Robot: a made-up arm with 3 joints. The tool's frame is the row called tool.
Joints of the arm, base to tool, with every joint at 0 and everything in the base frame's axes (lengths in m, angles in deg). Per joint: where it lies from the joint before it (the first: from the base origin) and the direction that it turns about. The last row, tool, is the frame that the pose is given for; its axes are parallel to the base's.
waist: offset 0 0 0.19 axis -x
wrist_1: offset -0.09 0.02 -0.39 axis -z
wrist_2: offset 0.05 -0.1 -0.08 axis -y
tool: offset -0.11 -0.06 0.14
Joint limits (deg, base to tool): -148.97..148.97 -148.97..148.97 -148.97..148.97
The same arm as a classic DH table. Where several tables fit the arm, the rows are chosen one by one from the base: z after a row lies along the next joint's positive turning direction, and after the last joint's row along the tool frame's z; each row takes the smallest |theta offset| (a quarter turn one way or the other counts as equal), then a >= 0, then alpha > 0; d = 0 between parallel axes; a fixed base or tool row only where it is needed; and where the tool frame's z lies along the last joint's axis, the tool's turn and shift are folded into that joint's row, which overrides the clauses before.
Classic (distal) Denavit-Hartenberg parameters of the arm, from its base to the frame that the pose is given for. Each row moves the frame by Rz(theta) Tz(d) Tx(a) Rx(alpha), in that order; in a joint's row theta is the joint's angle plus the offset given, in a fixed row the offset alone. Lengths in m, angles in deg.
base (fixed): a 0  alpha 90  d 0.19  theta offset -90
waist: a -0.02  alpha 90  d 0.09  theta offset 0
wrist_1: a 0.05  alpha -90  d 0.47  theta offset -90
wrist_2: a -0.11  alpha -90  d 0.16  theta offset 0
tool (fixed): a 0  alpha 0  d 0.14  theta offset 0
Joint limits (deg, base to tool): -148.97..148.97 -148.97..148.97 -148.97..148.97

